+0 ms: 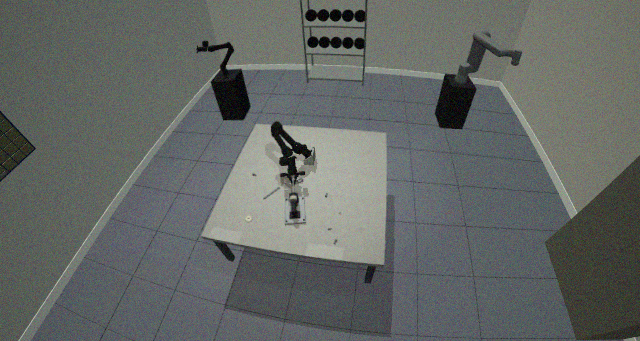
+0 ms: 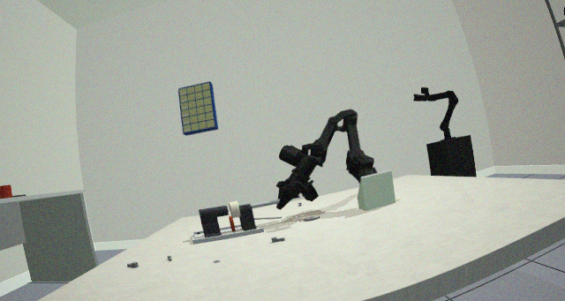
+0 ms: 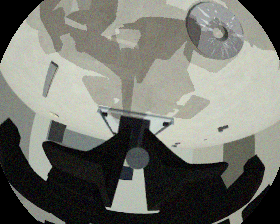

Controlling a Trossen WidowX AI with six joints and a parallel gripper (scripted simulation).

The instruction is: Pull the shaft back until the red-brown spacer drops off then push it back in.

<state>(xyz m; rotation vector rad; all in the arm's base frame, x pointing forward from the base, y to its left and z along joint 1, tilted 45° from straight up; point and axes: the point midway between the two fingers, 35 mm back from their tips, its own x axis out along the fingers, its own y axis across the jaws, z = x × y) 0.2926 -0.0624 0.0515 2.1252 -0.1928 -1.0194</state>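
The thin grey shaft lies 60 mm ahead of my gripper tip, 30 mm above it and 10 mm to the left of it. From my gripper tip the other things lie so: red-brown spacer (160 mm ahead, 30 mm to the left, 20 mm below).
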